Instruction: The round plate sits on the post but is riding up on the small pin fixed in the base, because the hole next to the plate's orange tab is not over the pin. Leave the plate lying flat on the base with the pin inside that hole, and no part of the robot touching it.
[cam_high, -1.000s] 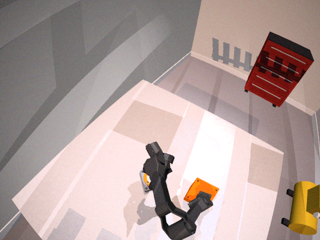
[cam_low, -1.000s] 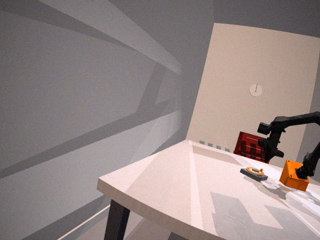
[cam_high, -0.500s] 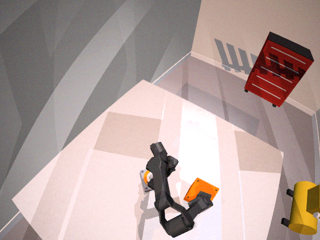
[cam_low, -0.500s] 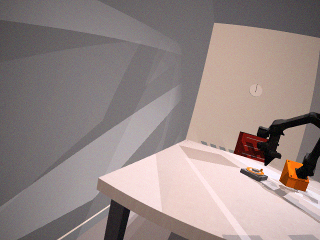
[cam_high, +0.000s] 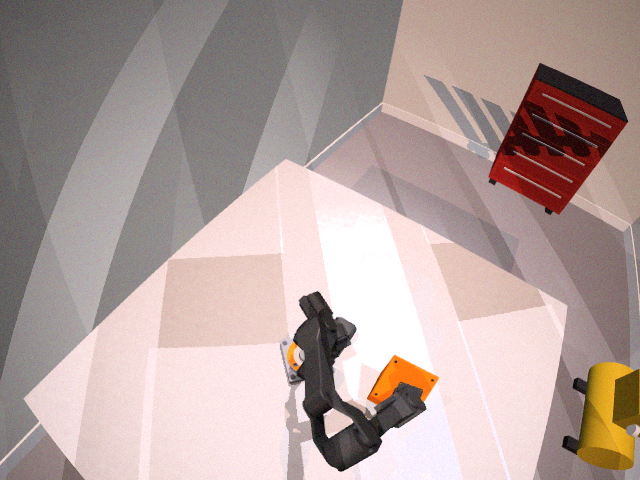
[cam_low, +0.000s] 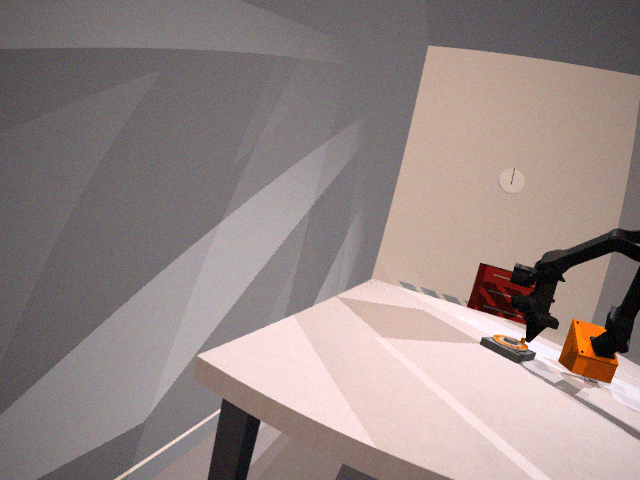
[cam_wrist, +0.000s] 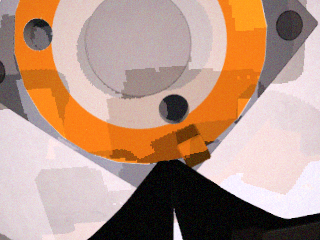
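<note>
The square grey base lies 50 mm ahead of my gripper tip and 20 mm below it. Round my gripper tip: orange round plate: 30 mm ahead, 10 mm to the right, 10 mm below.
</note>
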